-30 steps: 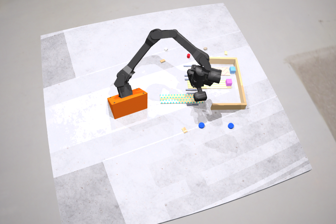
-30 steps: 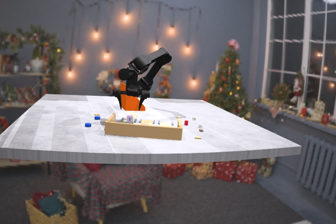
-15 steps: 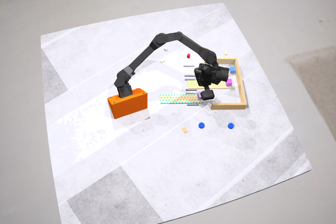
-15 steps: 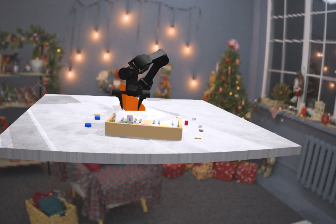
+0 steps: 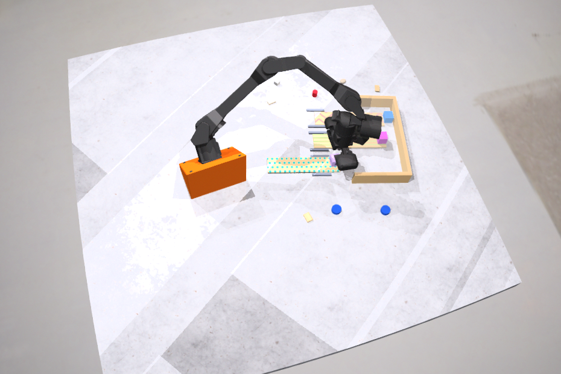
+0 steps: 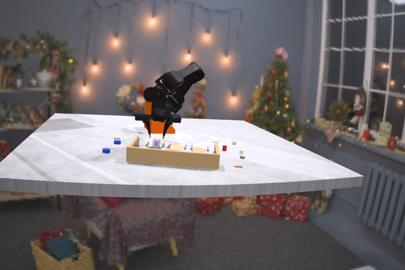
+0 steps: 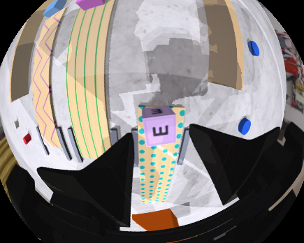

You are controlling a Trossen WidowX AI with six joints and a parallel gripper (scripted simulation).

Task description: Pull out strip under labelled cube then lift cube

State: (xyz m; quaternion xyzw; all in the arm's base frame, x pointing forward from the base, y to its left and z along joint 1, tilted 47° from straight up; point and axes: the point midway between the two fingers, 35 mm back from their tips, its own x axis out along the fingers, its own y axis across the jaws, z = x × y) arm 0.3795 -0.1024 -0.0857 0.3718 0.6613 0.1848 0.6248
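Right now my gripper tip is 20 mm above the labelled cube.
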